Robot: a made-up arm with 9 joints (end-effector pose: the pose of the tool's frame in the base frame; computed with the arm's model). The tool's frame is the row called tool.
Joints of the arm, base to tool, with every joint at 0 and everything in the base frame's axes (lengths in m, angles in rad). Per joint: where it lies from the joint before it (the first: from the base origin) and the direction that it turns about. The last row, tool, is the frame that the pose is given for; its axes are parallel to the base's.
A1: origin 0 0 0.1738 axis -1 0 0
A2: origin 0.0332 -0.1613 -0.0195 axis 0 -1 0
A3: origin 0.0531 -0.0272 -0.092 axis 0 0 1
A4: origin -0.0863 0.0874 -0.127 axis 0 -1 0
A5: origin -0.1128 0.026 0.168 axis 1 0 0
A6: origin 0.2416 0.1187 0.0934 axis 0 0 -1
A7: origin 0.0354 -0.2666 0.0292 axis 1 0 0
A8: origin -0.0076 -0.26 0.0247 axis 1 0 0
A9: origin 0.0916 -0.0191 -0.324 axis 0 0 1
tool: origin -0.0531 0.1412 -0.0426
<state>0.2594 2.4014 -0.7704 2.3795 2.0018 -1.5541 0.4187 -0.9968 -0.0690</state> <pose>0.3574 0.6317 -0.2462 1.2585 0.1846 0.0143</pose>
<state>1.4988 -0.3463 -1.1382 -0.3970 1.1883 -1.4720 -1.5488 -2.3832 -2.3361</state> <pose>0.0948 0.3748 0.7651 0.3917 1.4744 -1.1827</pose>
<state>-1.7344 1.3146 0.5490 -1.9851 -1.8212 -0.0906 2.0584 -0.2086 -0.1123</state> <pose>0.3043 0.3914 0.0253 1.0778 0.6319 0.4162</pose>
Working (the frame after each row of the table, in the pose's form):
after A1: 0.0000 0.0000 0.1738 1.7344 0.0000 0.0000
after A2: 0.0332 0.0455 0.0178 1.4522 -0.9509 -1.1208
after A3: 0.1357 0.0223 -0.0136 1.0900 -1.2515 -0.7121
after A4: 0.2283 0.1630 0.0396 1.1141 0.4755 0.4893
after A5: 0.2335 -0.0157 0.1379 -0.6411 -0.0915 0.6513
after A6: 0.3372 0.2488 0.1161 -0.6480 -0.0627 0.7387
after A7: 0.5172 0.1390 0.2855 1.3143 0.6372 0.4609
after A8: 0.5170 0.0625 0.0357 1.1165 0.5730 0.5134
after A9: 0.3739 0.3346 -0.1031 1.0778 0.6319 0.4162

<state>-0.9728 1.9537 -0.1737 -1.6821 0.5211 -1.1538 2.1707 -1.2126 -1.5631</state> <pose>0.2401 0.0097 0.6813 1.7147 0.7362 0.5041</pose>
Working (the frame after each row of the table, in the pose's form):
after A1: 0.0000 0.0000 0.1738 0.9728 0.0000 0.0000
after A2: 0.0332 -0.0747 0.0295 0.6341 -1.7759 -0.9390
after A3: 0.0987 -0.1591 0.0541 0.7982 -1.7413 -1.0559
after A4: 0.2426 -0.0879 0.1278 1.1353 -0.2737 -0.0939
after A5: 0.0882 -0.2011 0.1983 1.6524 -0.3073 -0.0215
after A6: 0.2804 -0.3520 0.3449 1.2694 -1.2084 0.8373
after A7: 0.5372 -0.4297 0.3109 -2.0835 -0.2085 -1.7212
after A8: 0.4595 -0.1850 0.3595 2.0096 -0.7934 1.5028
after A9: 0.2762 0.0396 0.5317 1.7147 0.7362 0.5041

